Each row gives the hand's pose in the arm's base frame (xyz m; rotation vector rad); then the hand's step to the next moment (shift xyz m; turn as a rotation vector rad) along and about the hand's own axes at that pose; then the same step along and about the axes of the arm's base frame.
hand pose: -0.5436 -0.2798 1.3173 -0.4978 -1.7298 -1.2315
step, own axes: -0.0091 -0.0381 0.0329 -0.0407 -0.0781 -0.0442
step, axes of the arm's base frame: -0.0387 0.0151 -0.0298 -0.0186 -0.0647 -0.0720
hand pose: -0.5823 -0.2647 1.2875 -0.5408 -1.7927 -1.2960
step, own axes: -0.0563 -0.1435 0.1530 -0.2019 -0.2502 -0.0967
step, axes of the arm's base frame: -0.1326 0.0942 -0.1440 -0.0368 -0.1570 -0.2944
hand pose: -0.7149 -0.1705 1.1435 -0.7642 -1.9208 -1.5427
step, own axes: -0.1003 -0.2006 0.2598 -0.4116 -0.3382 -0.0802
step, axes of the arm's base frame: -0.0952 0.2101 -0.2541 0.0416 -0.1751 -0.5078
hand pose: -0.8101 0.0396 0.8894 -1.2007 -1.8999 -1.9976
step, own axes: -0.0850 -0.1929 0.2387 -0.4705 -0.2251 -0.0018
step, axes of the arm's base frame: 0.0490 0.2150 -0.2298 0.1829 -0.1518 -0.4642
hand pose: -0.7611 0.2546 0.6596 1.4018 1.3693 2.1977
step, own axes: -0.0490 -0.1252 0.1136 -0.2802 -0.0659 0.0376
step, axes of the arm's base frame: 0.0798 0.1080 -0.1138 0.1596 -0.1051 -0.2185
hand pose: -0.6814 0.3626 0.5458 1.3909 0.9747 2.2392
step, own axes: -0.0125 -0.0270 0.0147 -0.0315 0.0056 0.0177
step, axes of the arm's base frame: 0.0168 0.0173 -0.0228 0.0308 -0.0160 -0.0116
